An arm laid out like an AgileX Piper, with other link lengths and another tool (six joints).
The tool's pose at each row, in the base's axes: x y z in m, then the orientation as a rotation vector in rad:
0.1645, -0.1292, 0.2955, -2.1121, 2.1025, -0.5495
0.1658, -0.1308, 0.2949, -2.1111, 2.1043, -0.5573
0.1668, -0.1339, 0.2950, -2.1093, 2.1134, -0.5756
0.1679, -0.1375, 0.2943, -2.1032, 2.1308, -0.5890
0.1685, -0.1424, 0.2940, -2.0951, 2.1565, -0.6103
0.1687, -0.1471, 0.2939, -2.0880, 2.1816, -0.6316
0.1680, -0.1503, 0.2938, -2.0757, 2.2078, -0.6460
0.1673, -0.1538, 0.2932, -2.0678, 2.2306, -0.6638
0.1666, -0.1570, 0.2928, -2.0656, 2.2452, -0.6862
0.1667, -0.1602, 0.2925, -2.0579, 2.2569, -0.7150
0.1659, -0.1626, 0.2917, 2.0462, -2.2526, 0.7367
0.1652, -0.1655, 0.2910, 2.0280, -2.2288, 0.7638
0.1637, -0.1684, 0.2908, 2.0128, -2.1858, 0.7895
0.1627, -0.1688, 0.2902, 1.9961, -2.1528, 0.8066
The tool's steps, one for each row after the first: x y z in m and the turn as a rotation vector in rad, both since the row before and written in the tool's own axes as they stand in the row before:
0.0014, -0.0010, 0.0013, 0.0021, 0.0051, 0.0007
0.0030, -0.0009, 0.0008, 0.0016, 0.0146, 0.0028
0.0034, -0.0007, 0.0017, -0.0029, 0.0144, 0.0083
0.0047, -0.0004, 0.0015, -0.0044, 0.0226, 0.0115
0.0045, -0.0001, 0.0012, -0.0048, 0.0227, 0.0105
0.0031, 0.0007, 0.0007, -0.0055, 0.0176, 0.0141
0.0033, 0.0008, 0.0013, -0.0046, 0.0194, 0.0101
0.0030, 0.0007, 0.0011, -0.0008, 0.0198, 0.0041
0.0029, -0.0001, 0.0013, 0.0052, 0.0203, 0.0062
0.0021, 0.0009, 0.0013, 0.0006, 0.0218, 0.0001
0.0026, 0.0008, 0.0014, 0.0015, 0.0303, -0.0068
0.0028, 0.0014, 0.0008, -0.0034, 0.0380, -0.0192
0.0003, 0.0011, 0.0004, -0.0060, 0.0317, -0.0135

